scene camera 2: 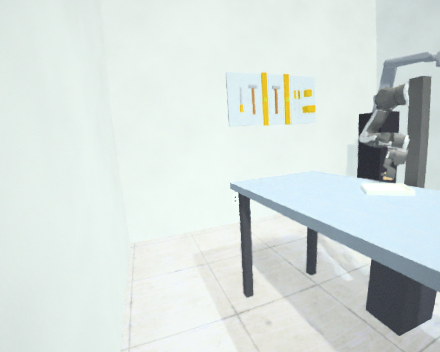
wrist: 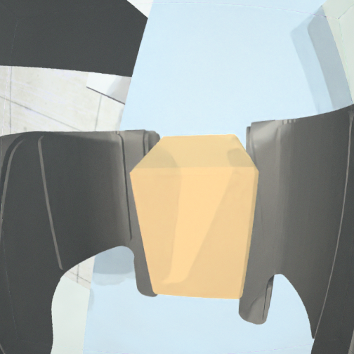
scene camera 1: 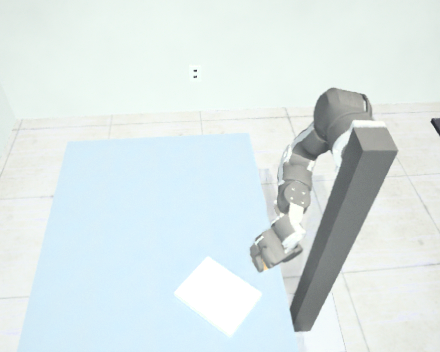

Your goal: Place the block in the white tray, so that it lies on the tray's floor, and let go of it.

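Observation:
A light orange block (scene camera 1: 265, 267) (scene camera 2: 387, 176) (wrist: 197, 230) is held between the two fingers of my gripper (scene camera 1: 264, 265) (scene camera 2: 388, 173) (wrist: 204, 215), which is shut on it. In scene camera 1 the block shows beyond the upper right side of the white tray, near the table's right edge; in scene camera 2 it shows a little above the tray's far edge. The white tray (scene camera 1: 218, 296) (scene camera 2: 388, 189) lies flat on the table, turned at an angle in scene camera 1. In the wrist view part of a pale wall, apparently the tray's (wrist: 346, 50), shows at the upper right.
The light blue table (scene camera 1: 150, 210) (scene camera 2: 320, 200) lies under the tray. A dark grey post (scene camera 1: 345, 225) (scene camera 2: 419, 130) carries the arm and stands at the table's right edge in scene camera 1. A tool board (scene camera 2: 233, 100) hangs on the wall.

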